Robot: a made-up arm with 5 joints. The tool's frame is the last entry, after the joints.
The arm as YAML. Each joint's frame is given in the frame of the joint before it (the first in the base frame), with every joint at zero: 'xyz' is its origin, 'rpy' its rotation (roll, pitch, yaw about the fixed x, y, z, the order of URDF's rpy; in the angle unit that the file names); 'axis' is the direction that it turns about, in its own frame. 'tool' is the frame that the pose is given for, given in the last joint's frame.
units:
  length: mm
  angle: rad
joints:
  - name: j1
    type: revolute
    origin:
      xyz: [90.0, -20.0, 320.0]
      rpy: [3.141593, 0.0, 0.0]
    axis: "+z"
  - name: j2
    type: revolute
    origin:
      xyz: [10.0, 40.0, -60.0]
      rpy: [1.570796, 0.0, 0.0]
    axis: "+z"
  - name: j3
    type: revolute
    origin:
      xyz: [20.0, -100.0, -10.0]
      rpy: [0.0, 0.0, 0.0]
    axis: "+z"
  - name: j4
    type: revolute
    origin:
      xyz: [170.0, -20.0, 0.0]
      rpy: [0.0, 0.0, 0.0]
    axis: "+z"
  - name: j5
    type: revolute
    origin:
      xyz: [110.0, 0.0, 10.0]
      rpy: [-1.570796, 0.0, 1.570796]
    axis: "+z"
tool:
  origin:
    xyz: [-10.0, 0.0, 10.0]
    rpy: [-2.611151, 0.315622, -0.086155]
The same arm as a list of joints. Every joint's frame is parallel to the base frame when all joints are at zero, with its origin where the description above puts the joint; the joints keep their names.
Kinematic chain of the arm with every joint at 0, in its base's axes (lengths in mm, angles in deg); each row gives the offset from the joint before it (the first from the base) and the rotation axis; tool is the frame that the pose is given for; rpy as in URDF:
j1: xyz 90 -20 320 axis -z
j2: xyz 10 -40 60 axis +y
j3: xyz 20 -10 100 axis +y
j4: xyz 170 0 20 axis +y
j5: xyz 110 10 0 axis -x
tool: xyz -10 0 10 rpy 45.94 71.28 14.76

